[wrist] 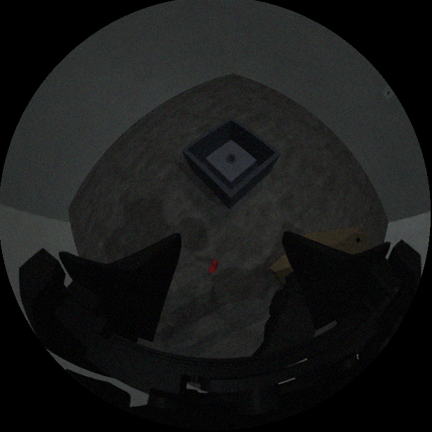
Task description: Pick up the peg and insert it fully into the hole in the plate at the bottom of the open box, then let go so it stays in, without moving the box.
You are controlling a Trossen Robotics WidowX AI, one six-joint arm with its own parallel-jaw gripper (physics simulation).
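The small red peg [213, 266] is on the table, low in the wrist view, and shows between the two dark fingers, a little left of the middle. My gripper [233, 238] is wide open with nothing between its fingers, and it appears to be above the table. The dark blue open box [230, 195] stands farther off, above the fingertips in the view, with a corner toward me. The pale plate [220, 160] lies at its bottom, with a dark round hole [231, 158] near the middle.
A yellow-brown block [340, 234] with a small dark spot stands at the right, partly hidden behind the right finger. The mottled dark table [135, 165] has its far corner beyond the box. A dark shape, perhaps part of the arm, shows beside the right finger.
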